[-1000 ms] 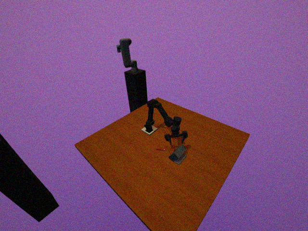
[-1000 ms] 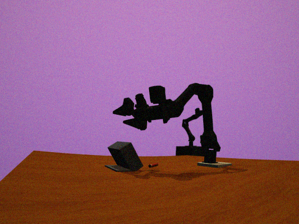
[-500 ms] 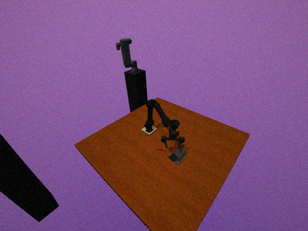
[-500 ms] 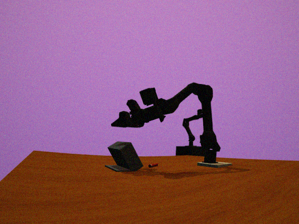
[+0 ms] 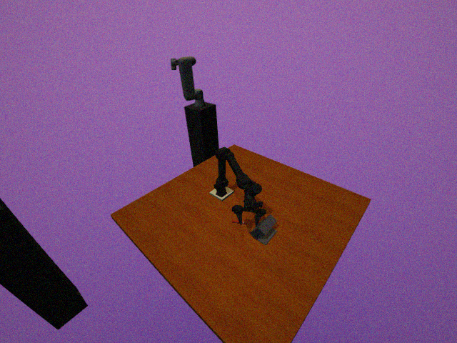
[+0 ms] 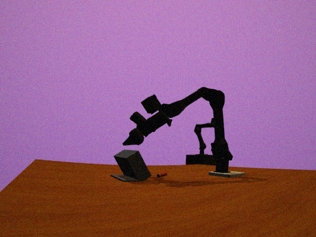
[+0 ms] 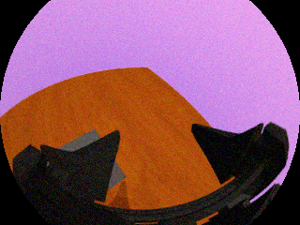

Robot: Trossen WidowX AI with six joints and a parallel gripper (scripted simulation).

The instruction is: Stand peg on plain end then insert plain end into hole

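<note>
Now: gripper tip 14 cm above the red peg, 13 cm past it and 10 cm to the right of it. Also, from my gripper tip: sloped grey panel: 12 cm to the left, 10 cm below, 3 cm ahead.
</note>
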